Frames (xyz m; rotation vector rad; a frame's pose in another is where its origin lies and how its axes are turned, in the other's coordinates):
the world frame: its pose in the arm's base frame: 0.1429 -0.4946 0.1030 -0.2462 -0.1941 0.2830
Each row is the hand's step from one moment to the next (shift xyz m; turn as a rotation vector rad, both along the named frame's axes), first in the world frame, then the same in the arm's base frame.
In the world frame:
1: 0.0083 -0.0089 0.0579 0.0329 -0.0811 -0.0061
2: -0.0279 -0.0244 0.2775 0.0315 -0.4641 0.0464
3: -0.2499 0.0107 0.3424 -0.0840 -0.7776 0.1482
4: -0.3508 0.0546 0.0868 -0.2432 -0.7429 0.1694
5: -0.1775 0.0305 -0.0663 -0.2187 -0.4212 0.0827
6: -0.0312 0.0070 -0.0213 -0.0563 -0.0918 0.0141
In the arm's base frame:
1: -0.0028 0.0065 0.0587 0.0527 -0.0670 0.0208
2: -0.0820 0.0278 0.2663 0.1359 -0.4127 0.1725
3: -0.3143 0.0080 0.2845 0.0831 -0.7174 0.3349
4: -0.3635 -0.0354 0.0140 -0.0803 -0.7280 0.3213
5: -0.1601 -0.0386 -0.0985 -0.1187 -0.4397 0.1570
6: -0.0264 -0.0073 -0.0269 -0.0331 -0.0992 0.0292

